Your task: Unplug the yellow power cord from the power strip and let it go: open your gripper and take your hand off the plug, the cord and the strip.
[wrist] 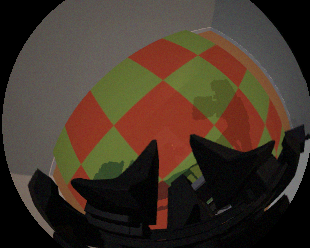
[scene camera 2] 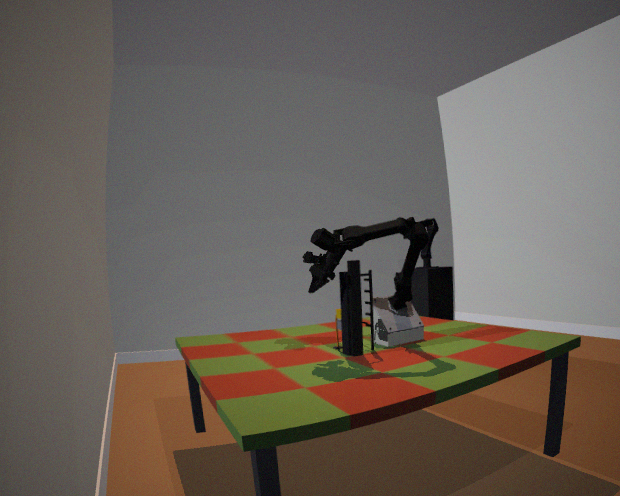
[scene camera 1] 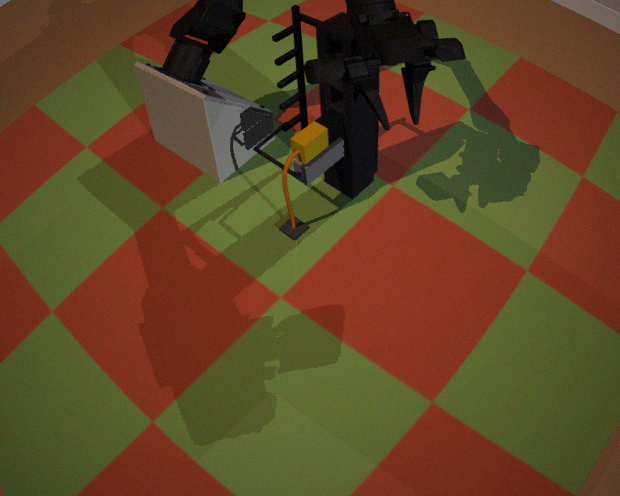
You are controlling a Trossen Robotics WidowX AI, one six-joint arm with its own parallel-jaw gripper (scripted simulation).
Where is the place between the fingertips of my gripper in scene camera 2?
310,292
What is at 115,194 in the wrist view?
My gripper.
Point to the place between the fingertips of my gripper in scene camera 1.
At 401,127
